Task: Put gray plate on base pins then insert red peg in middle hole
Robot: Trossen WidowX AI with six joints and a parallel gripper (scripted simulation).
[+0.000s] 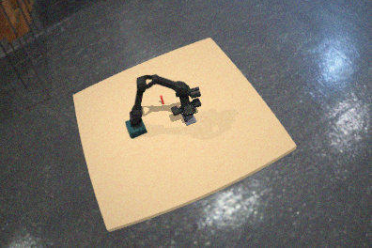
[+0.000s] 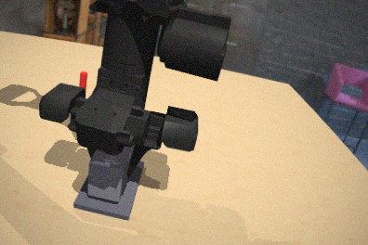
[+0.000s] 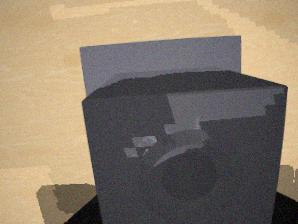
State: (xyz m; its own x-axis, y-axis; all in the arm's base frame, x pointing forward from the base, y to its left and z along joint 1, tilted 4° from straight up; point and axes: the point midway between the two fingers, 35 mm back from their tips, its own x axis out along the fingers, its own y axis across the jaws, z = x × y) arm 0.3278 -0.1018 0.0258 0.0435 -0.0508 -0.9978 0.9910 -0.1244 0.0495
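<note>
Right now the base is 2 cm below my gripper tip. Round my gripper tip: red peg (21 cm to the left, 9 cm behind, 2 cm above); then gray plate (3 cm above).
</note>
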